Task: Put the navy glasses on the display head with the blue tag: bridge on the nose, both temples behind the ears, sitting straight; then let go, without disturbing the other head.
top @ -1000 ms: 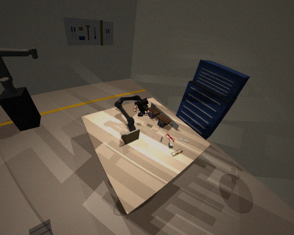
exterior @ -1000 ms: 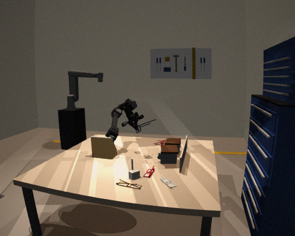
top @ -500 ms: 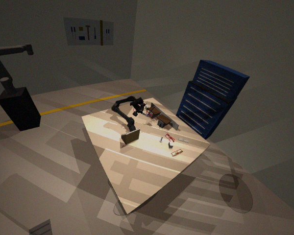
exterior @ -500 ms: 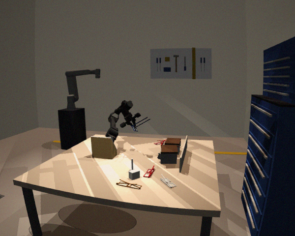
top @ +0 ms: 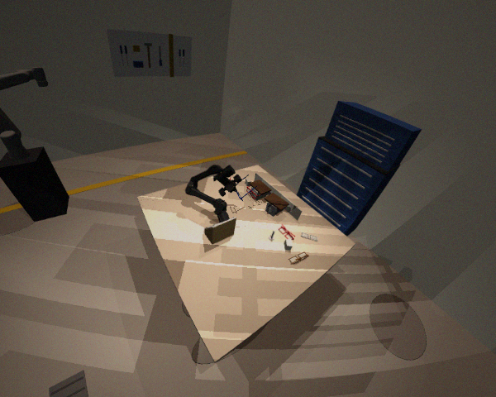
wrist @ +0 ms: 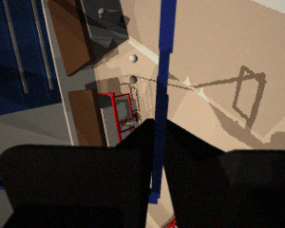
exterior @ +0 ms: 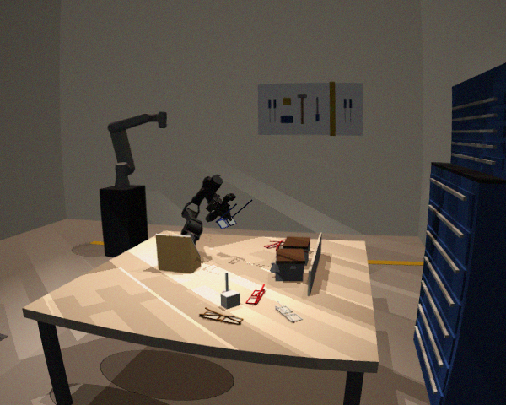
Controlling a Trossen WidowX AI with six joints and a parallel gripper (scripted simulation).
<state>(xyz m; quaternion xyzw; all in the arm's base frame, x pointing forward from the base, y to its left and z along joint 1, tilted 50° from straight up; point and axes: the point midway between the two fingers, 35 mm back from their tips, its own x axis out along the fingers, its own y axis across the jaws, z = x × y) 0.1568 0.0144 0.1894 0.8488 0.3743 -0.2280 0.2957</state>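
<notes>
My gripper tip is 300 mm short of the dark display head, 160 mm above it and 130 mm to the left of it. Also, from my gripper tip: upright panel: 420 mm ahead, 160 mm below, 10 mm to the right.
</notes>
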